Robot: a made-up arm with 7 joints. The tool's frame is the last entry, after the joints.
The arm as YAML. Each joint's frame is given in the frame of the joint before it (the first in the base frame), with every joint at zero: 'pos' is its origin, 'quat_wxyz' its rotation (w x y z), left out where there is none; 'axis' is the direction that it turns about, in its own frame. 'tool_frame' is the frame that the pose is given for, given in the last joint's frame.
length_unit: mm
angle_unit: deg
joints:
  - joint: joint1
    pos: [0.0, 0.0, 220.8]
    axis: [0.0, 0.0, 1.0]
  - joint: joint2
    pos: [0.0, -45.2, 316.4]
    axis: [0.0, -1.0, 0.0]
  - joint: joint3
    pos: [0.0, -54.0, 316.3]
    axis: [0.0, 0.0, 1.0]
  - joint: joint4
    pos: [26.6, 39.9, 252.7]
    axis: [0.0, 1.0, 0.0]
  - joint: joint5
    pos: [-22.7, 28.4, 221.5]
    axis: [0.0, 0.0, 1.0]
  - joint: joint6
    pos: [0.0, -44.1, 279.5]
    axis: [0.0, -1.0, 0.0]
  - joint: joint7
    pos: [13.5, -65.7, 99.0]
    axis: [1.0, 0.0, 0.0]
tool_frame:
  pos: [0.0, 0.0, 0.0]
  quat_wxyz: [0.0, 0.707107, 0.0, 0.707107]
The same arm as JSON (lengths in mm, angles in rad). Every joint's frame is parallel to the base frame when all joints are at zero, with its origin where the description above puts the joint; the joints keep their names.
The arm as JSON. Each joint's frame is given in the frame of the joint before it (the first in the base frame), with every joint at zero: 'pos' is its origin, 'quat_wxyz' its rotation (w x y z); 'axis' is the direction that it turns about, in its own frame. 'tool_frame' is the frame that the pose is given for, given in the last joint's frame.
{"length_unit": "mm", "angle_unit": "rad", "joints": [
  {"joint": "joint1", "pos": [0.0, 0.0, 220.8], "quat_wxyz": [1.0, 0.0, 0.0, 0.0], "axis": "+z"},
  {"joint": "joint2", "pos": [0.0, -45.2, 316.4], "quat_wxyz": [1.0, 0.0, 0.0, 0.0], "axis": "-y"},
  {"joint": "joint3", "pos": [0.0, -54.0, 316.3], "quat_wxyz": [1.0, 0.0, 0.0, 0.0], "axis": "+z"},
  {"joint": "joint4", "pos": [26.6, 39.9, 252.7], "quat_wxyz": [1.0, 0.0, 0.0, 0.0], "axis": "+y"},
  {"joint": "joint5", "pos": [-22.7, 28.4, 221.5], "quat_wxyz": [1.0, 0.0, 0.0, 0.0], "axis": "+z"},
  {"joint": "joint6", "pos": [0.0, -44.1, 279.5], "quat_wxyz": [1.0, 0.0, 0.0, 0.0], "axis": "-y"},
  {"joint": "joint7", "pos": [13.5, -65.7, 99.0], "quat_wxyz": [1.0, 0.0, 0.0, 0.0], "axis": "+x"}
], "tool_frame": {"pos": [0.0, 0.0, 0.0], "quat_wxyz": [0.0, 0.707107, 0.0, 0.707107]}}

